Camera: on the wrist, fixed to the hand. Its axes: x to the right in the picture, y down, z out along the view.
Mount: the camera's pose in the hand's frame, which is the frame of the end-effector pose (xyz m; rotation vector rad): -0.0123 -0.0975 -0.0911 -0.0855 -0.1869 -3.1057
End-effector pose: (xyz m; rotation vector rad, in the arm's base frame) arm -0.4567 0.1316 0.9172 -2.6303 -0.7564 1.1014
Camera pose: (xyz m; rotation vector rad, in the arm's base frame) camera -0.4367 0.2100 1.0240 0.6829 -2.3645 -0.1140
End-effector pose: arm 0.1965 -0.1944 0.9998 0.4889 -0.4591 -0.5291
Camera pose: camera 0.1998 -0.2322 0.8713 -0.5043 -0.5057 2.5385
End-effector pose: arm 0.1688 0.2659 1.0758 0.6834 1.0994 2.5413
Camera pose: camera 0.1383 0.2706 0.9454 -0.6764 0.4313 -0.2781
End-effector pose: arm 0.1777 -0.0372 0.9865 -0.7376 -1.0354 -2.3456
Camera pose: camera 0.1023 -0.0460 0.8761 -0.6561 0.5508 0.5018
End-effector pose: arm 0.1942 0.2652 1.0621 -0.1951 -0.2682 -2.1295
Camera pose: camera 0.1156 0.3023 0.9601 -0.0898 0.1792 1.0106
